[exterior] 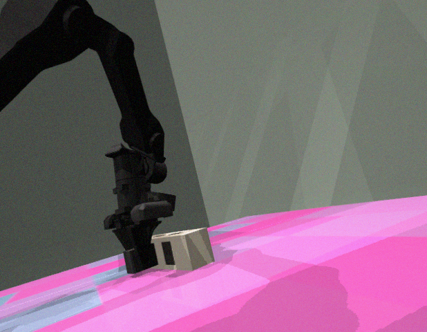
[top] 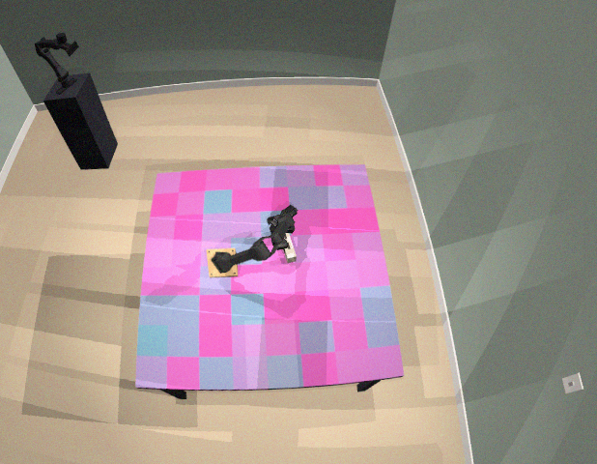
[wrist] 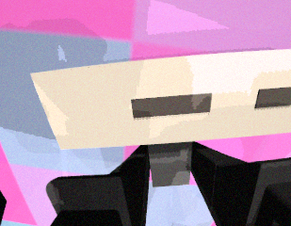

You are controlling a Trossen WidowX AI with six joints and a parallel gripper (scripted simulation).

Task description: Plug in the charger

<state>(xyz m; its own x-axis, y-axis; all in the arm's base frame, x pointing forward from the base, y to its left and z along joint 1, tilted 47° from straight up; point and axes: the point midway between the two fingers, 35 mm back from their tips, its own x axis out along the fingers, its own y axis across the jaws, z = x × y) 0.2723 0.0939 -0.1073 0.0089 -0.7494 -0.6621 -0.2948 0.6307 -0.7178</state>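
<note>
Now: gripper tip 2 cm short of the two-prong charger, 1 cm to the right of it and 1 cm below it.
</note>
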